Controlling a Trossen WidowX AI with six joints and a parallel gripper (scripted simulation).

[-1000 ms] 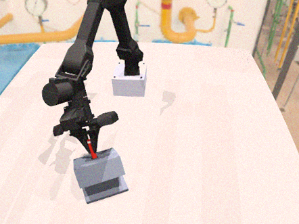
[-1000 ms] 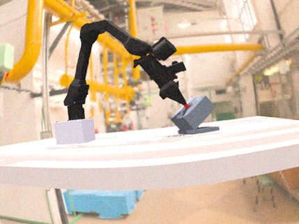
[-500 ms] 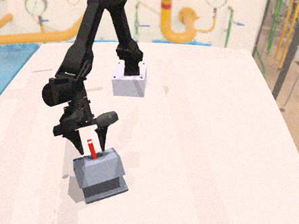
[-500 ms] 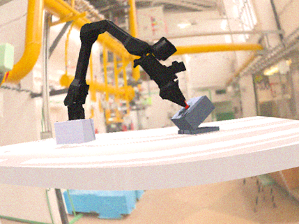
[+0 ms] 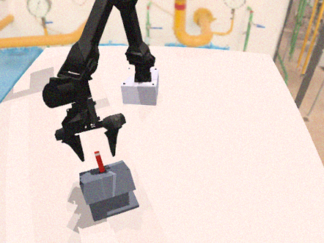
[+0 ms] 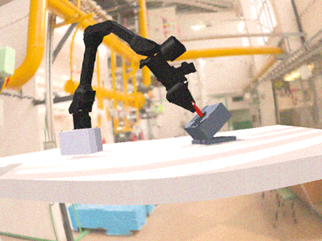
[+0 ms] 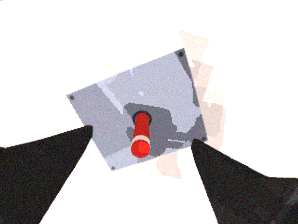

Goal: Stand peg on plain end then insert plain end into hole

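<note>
My gripper tip is right at the red peg. From my gripper tip the other things lie so: foot plate (11 cm below, 5 cm ahead, 2 cm to the left); then grey sloped panel (5 cm below, 4 cm ahead, 2 cm to the left).
</note>
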